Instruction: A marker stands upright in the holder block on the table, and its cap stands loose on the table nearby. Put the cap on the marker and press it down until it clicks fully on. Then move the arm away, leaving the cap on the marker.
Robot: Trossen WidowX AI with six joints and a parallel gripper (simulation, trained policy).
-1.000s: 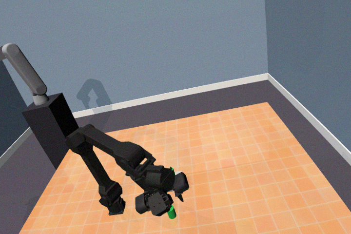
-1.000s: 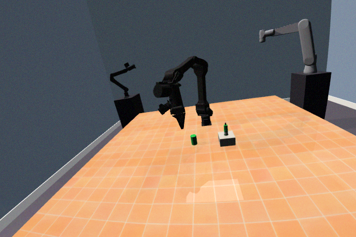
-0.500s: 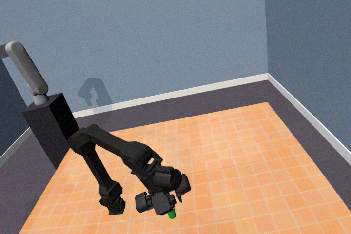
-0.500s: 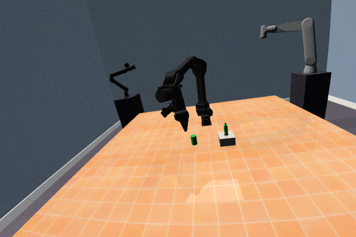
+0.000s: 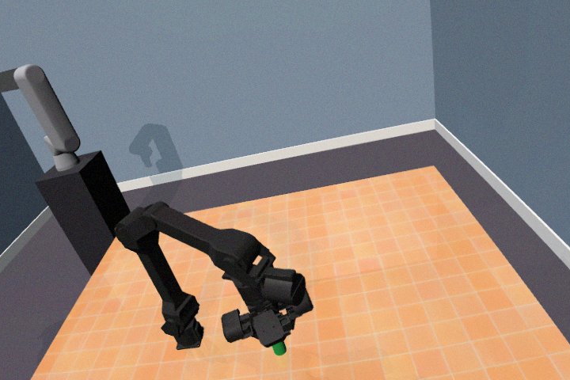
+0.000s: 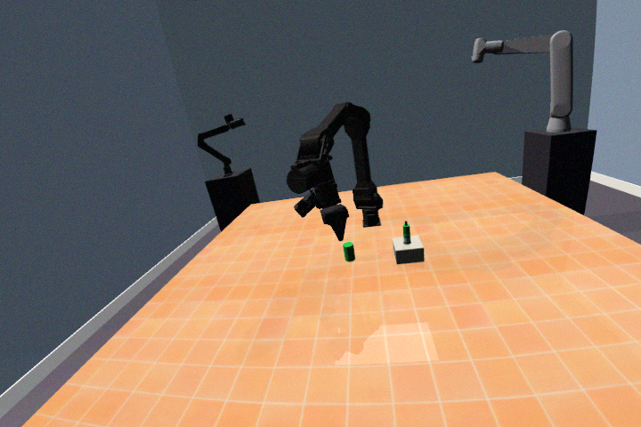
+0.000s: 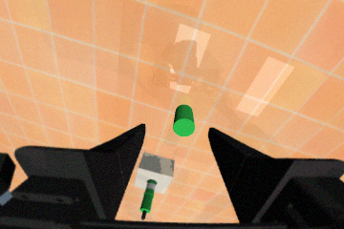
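My gripper tip is now 60 mm above the green cap, 20 mm to the right of it and 10 mm past it. The rest, counted from my gripper tip: holder block (180 mm to the left, 60 mm below).
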